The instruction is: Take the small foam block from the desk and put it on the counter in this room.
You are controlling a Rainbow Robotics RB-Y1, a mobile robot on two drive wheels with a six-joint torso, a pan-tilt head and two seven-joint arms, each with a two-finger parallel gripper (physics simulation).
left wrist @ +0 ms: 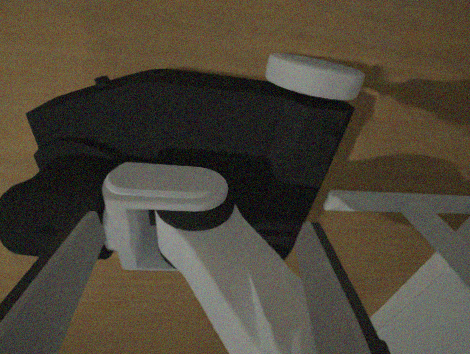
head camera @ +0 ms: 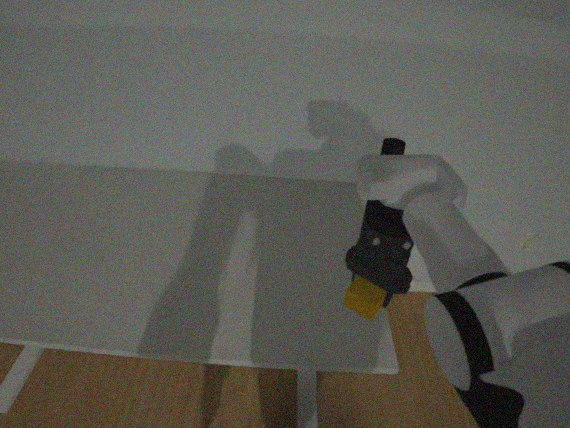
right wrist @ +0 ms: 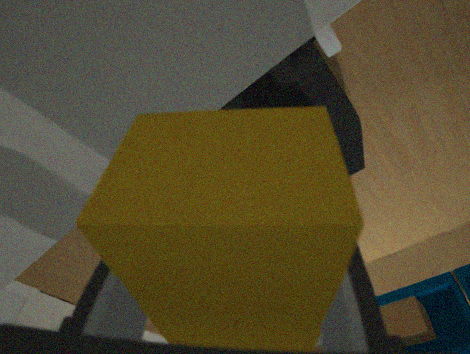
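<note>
The yellow foam block is between the fingers of my right gripper, which is shut on it. In the head view they appear over the right end of the pale desk, near its front edge; I cannot tell how high. The block hides much of the right fingers in the right wrist view. My left gripper is open and empty, with the robot's own black base and pale body parts behind its fingers. I cannot make out a counter in these views.
The robot's black base has a white wheel beside it. Pale desk supports stand near the wooden floor. A blue object and a brown block-like shape show at lower right of the right wrist view.
</note>
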